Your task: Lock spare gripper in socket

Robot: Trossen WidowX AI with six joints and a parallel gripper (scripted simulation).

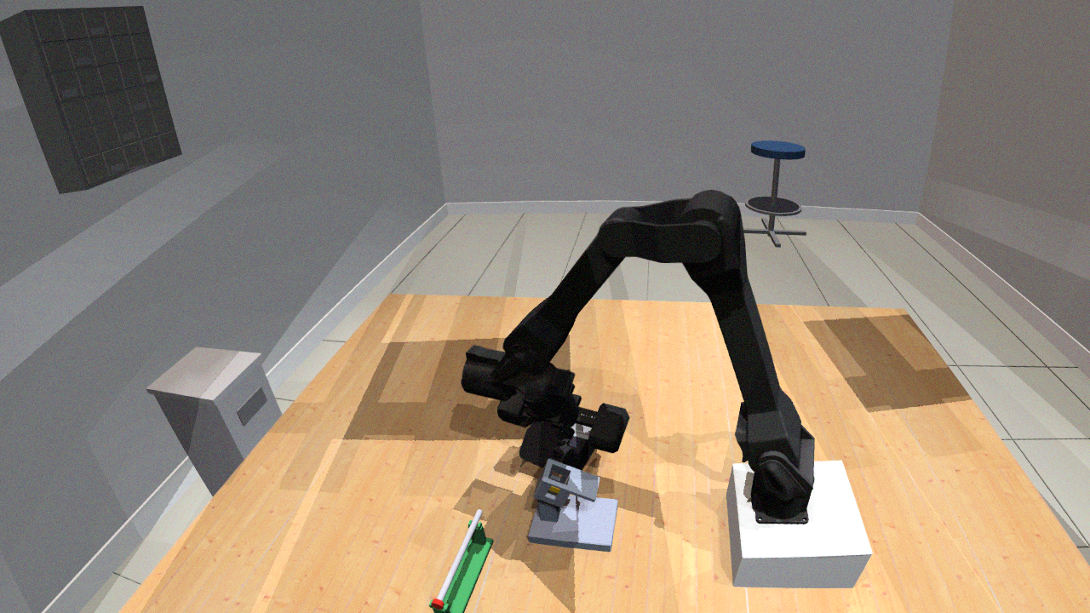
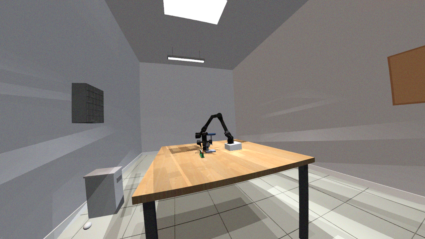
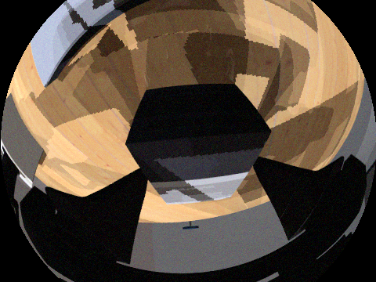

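Now: gripper tip right at the spare gripper. Also, from my gripper tip: grey mount 16 cm to the left, 3 cm above, 2 cm behind; then green cradle 28 cm to the left, 9 cm ahead.
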